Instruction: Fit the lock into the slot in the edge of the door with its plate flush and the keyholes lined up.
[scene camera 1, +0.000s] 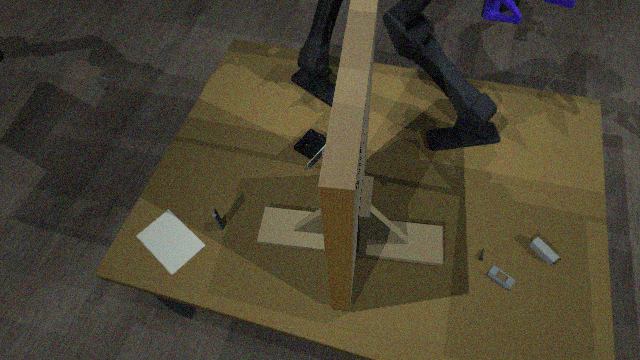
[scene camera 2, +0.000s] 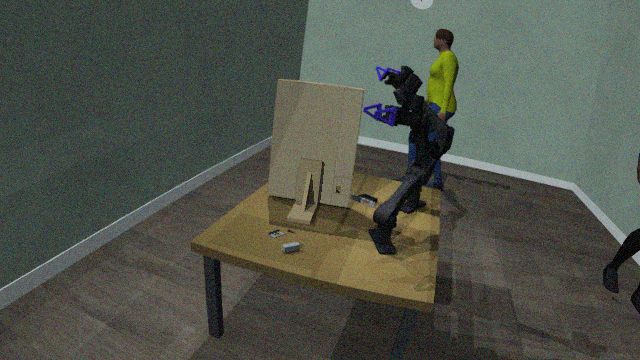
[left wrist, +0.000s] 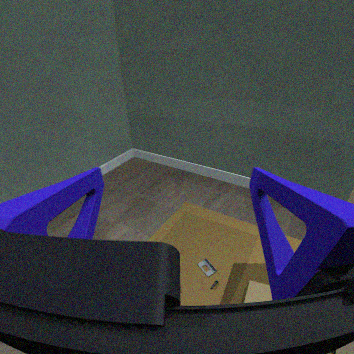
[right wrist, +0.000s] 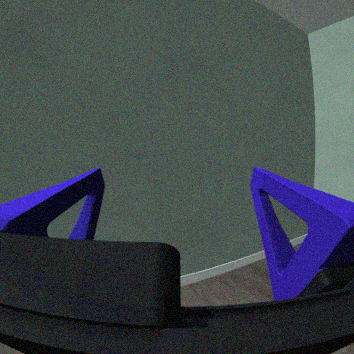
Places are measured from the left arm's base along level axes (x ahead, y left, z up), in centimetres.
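Where they show: left gripper, fingertip midpoint: (scene camera 1: 546, 12) (scene camera 2: 368, 111) (left wrist: 176, 175); right gripper, fingertip midpoint: (scene camera 2: 381, 67) (right wrist: 176, 175); left arm's base, link origin: (scene camera 1: 461, 137) (scene camera 2: 381, 242); right arm's base, link origin: (scene camera 1: 319, 87) (scene camera 2: 411, 206).
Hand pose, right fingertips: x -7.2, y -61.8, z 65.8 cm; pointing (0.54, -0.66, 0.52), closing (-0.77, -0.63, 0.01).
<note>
Each offset is from my right fingertips to the centre of the thing. "spot": to the spot under its first point.
The door {dx +33.6, dy +24.7, dz -36.9 cm} (scene camera 1: 350, 105) (scene camera 2: 315, 125), a pale wooden panel, stands upright in its stand. A small keyhole cutout (scene camera 2: 338, 190) shows low on its face; the edge slot cannot be made out. A black case with a silver plate, which looks like the lock {dx +3.9, dy +18.6, dz -64.7 cm} (scene camera 1: 309, 143) (scene camera 2: 367, 200), lies on the table beside the door, partly hidden by it in scene camera 1. My left gripper (scene camera 1: 533, 7) (scene camera 2: 372, 111) (left wrist: 176, 175) is open and empty, high above the table. My right gripper (scene camera 2: 378, 74) (right wrist: 176, 175) is also open and empty, raised high, away from the lock.
A silver plate {dx +49.0, dy +58.5, dz -65.3 cm} (scene camera 1: 500, 278) (scene camera 2: 276, 233) (left wrist: 206, 267), a small dark part {dx +43.0, dy +55.8, dz -65.4 cm} (scene camera 1: 481, 254) (left wrist: 214, 285) and a silver block {dx +44.3, dy +70.3, dz -64.7 cm} (scene camera 1: 544, 251) (scene camera 2: 291, 247) lie on one side of the door. A white square {spot: dx +28.7, dy -21.2, dz -65.7 cm} (scene camera 1: 171, 242) and a dark piece {dx +25.4, dy -8.1, dz -62.0 cm} (scene camera 1: 220, 219) lie on the other.
</note>
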